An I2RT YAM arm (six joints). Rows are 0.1 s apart.
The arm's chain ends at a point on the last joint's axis. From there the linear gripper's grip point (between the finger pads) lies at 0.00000 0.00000 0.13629 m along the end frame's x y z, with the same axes.
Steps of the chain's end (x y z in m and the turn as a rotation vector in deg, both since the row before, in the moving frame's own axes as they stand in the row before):
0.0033 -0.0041 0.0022 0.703 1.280 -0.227
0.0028 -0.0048 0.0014 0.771 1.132 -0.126
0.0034 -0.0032 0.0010 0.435 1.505 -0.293
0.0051 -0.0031 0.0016 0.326 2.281 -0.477
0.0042 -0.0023 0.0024 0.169 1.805 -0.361
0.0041 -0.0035 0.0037 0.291 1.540 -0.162
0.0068 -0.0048 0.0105 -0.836 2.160 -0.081
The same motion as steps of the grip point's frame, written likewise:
0.0063 -0.0058 0.0022 0.703 1.280 -0.227
0.0055 -0.0066 0.0014 0.771 1.132 -0.126
0.0070 -0.0042 0.0009 0.435 1.505 -0.293
0.0105 -0.0039 0.0015 0.326 2.281 -0.477
0.0085 -0.0027 0.0023 0.169 1.805 -0.361
0.0078 -0.0042 0.0036 0.291 1.540 -0.162
0.0119 -0.0028 0.0104 -0.836 2.160 -0.081

